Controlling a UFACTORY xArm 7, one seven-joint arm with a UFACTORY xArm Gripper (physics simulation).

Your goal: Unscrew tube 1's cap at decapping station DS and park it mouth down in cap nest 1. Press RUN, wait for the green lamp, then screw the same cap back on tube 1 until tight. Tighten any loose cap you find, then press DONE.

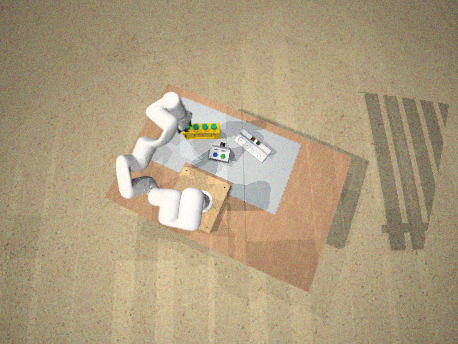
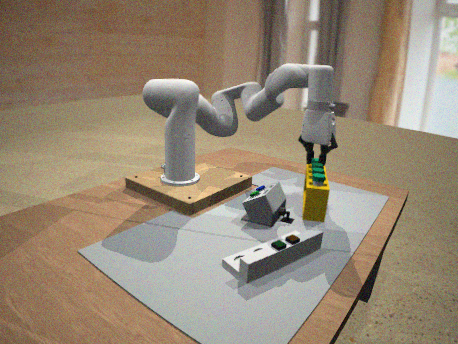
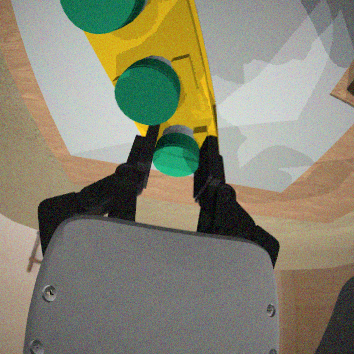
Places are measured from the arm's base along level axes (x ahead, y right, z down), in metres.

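Pixels of known places: gripper, fingertip midpoint: (image 1: 188, 128) (image 3: 178, 141); arm's base at its link origin: (image 2: 180, 179).
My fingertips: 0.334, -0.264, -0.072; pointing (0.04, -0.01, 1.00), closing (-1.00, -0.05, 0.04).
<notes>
For each thing: its middle in the pictures, then the offset to it from my fingertips, as dx, dy, dz. "spot": a spot on its surface instead.
- yellow rack at the middle of its body: (image 3: 156, 27) (image 2: 315, 189) (image 1: 201, 131) +0.037, +0.062, +0.053
- green end cap at the middle of its body: (image 3: 175, 155) +0.000, -0.006, -0.009
- neighbouring green cap at the middle of its body: (image 3: 148, 92) +0.025, +0.039, -0.009
- grey box at the middle of its body: (image 2: 265, 201) (image 1: 220, 152) -0.032, +0.223, +0.063
- blue button at the middle of its body: (image 2: 261, 189) (image 1: 215, 154) -0.059, +0.207, +0.041
- green button at the middle of its body: (image 2: 255, 194) (image 1: 222, 156) -0.047, +0.251, +0.041
- white strip at a spot on its surface: (image 2: 285, 262) spot: +0.143, +0.391, +0.096
- dark green square at a spot on its surface: (image 2: 279, 244) spot: +0.131, +0.404, +0.051
- brown square at a spot on its surface: (image 2: 292, 239) spot: +0.140, +0.368, +0.051
- small black part at a spot on its surface: (image 2: 286, 216) spot: +0.031, +0.208, +0.093
The yellow rack (image 1: 202, 135) (image 2: 315, 202) (image 3: 145, 45) holds a row of tubes with green caps. My gripper (image 1: 186, 129) (image 2: 316, 159) (image 3: 178, 141) points down at the rack's end near the table edge. Its black fingers are shut on the green end cap (image 3: 176, 156), one on each side. That cap sits on its tube at the rack. The neighbouring green cap (image 3: 148, 92) is close to one finger. The grey box (image 1: 220, 153) (image 2: 265, 205) has a blue button (image 1: 215, 154) (image 2: 260, 188) and a green button (image 1: 223, 156) (image 2: 254, 193). Tube and station labels are not readable.
A white strip (image 1: 252, 146) (image 2: 285, 262) with round marks has a dark green square (image 2: 279, 244) and a brown square (image 2: 292, 239) on top. A small black part (image 2: 286, 216) stands beside the grey box. The arm's base stands on a wooden board (image 1: 220, 192) (image 2: 220, 187).
</notes>
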